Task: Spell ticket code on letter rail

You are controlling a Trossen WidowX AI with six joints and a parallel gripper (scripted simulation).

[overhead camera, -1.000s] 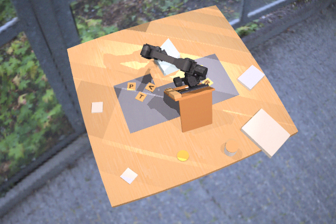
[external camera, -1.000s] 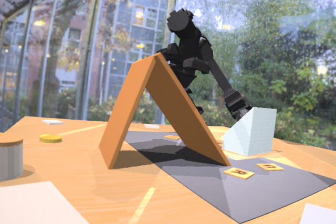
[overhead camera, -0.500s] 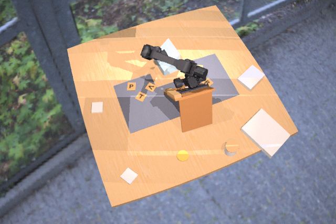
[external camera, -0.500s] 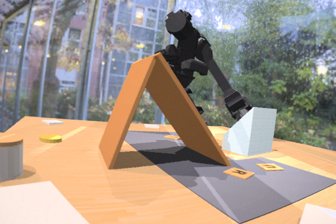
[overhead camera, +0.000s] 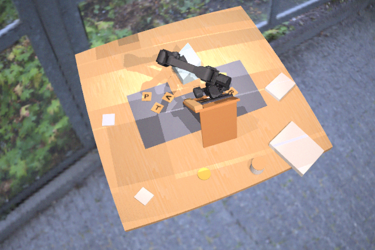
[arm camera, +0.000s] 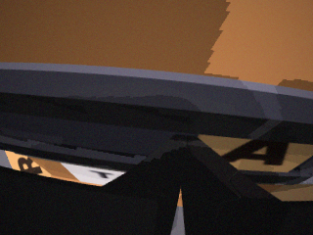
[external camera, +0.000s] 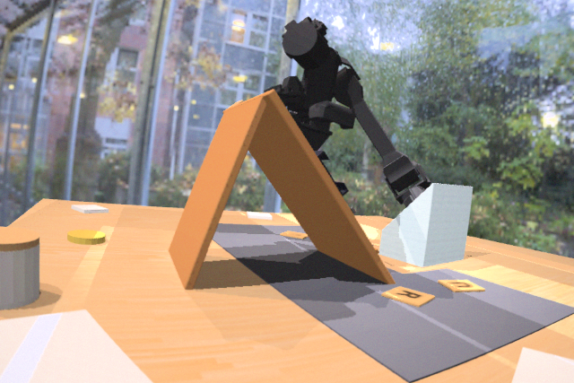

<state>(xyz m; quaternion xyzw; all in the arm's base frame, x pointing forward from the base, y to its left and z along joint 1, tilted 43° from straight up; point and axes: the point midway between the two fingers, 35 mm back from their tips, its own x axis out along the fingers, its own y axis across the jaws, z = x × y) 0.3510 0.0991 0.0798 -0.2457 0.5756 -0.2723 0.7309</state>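
The t tile lies 170 mm behind my gripper tip, 260 mm to the right of it and 160 mm below it. From my gripper tip the other things lie so: white ticket 60 mm behind, 50 mm to the left, 80 mm below; then grey mat 160 mm behind, 30 mm to the right, 170 mm below.
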